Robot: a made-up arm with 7 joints.
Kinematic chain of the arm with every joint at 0, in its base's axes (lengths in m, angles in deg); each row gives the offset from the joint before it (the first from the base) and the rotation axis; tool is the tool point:
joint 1: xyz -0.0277 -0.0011 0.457 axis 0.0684 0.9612 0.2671
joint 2: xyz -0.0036 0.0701 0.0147 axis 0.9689 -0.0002 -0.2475
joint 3: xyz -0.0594 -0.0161 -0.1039 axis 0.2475 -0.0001 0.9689
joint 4: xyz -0.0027 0.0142 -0.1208 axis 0.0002 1 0
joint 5: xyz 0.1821 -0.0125 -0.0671 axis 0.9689 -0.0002 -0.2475
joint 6: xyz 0.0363 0.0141 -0.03 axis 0.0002 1 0
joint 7: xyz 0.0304 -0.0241 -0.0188 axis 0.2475 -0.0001 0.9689
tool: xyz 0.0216 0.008 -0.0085
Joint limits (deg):
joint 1: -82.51..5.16
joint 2: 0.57..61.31
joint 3: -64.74..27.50
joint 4: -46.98..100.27
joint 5: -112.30..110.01
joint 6: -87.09..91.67
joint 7: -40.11..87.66
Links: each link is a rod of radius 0.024 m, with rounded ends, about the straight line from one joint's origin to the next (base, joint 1, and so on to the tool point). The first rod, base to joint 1, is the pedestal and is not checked.
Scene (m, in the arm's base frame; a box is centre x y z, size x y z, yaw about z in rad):
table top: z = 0
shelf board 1: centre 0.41 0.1 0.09 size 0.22 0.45 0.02 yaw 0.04
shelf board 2: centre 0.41 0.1 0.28 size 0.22 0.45 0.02 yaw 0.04
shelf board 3: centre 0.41 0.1 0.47 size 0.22 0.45 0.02 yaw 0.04
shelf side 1: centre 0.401 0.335 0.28 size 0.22 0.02 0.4 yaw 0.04
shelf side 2: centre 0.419 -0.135 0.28 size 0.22 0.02 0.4 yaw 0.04
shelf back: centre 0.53 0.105 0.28 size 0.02 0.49 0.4 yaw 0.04
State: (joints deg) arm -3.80 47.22 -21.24 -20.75 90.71 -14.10 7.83
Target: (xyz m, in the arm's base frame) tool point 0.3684 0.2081 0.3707
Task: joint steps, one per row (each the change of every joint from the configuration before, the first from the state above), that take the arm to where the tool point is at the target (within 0.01 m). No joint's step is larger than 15 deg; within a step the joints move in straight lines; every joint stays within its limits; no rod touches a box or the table.
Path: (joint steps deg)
1: 1.09 0.08 10.17 -1.40 0.38 2.55 0.64
2: 1.10 0.07 10.17 -1.40 0.37 2.55 0.63
3: 1.09 0.08 10.17 -1.40 0.38 2.55 0.64
4: -14.26 1.63 -8.00 12.85 -1.37 -1.78 -2.62
5: -14.25 1.63 -7.99 12.85 -1.37 -1.79 -2.63
6: -14.26 1.64 -8.00 12.85 -1.38 -1.78 -2.62

